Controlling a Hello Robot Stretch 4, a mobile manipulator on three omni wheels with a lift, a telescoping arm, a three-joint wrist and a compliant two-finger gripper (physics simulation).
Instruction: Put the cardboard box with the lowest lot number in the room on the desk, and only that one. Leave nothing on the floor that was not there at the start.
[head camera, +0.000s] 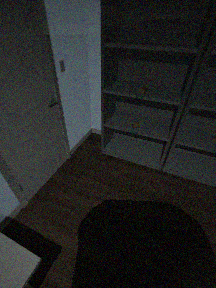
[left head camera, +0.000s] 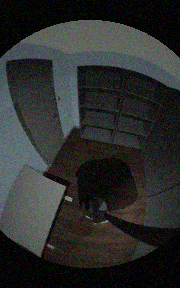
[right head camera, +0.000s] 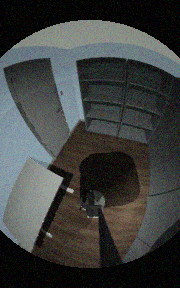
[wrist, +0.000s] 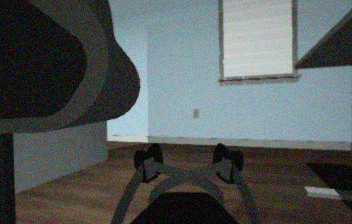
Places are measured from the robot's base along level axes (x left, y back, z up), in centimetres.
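Pixels of known places: gripper, fingertip midpoint: (left head camera: 86, 218) (right head camera: 82, 210) (wrist: 188, 155).
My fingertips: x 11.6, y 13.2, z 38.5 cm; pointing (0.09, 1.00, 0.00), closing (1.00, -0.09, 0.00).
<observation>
Behind a point stands the place of what it marks.
The desk (head camera: 15, 262) @[x 40.5, y -27.2, z 69.3 cm] (left head camera: 32, 210) @[x 70.1, y 5.2, z 69.3 cm] (right head camera: 32, 200) @[x 70.0, y 7.8, z 69.3 cm] has a pale, bare-looking top and stands at the left in the head views. Part of its dark underside shows at the upper right of the wrist view. My gripper (wrist: 188, 155) @[x 11.6, y 13.2, z 38.5 cm] is open, its two fingertips apart with floor and wall visible between and beyond them. It is out over the floor, away from the desk. No cardboard box and no lot number can be made out in these dim, grainy frames.
A grey shelf unit (head camera: 150, 49) @[x -31.8, y -168.0, z 139.3 cm] stands at the back, with small faint orange spots on two levels. A door (head camera: 30, 100) @[x 74.5, y -136.3, z 100.0 cm] is left of it. Tall grey cabinets (left head camera: 167, 150) @[x -135.1, y -45.6, z 83.7 cm] (right head camera: 170, 150) @[x -135.7, y -47.0, z 73.7 cm] line the right. A broad dark shadow lies on the floor. White desk feet (left head camera: 68, 198) (right head camera: 70, 190) (wrist: 322, 192) stick out.
</observation>
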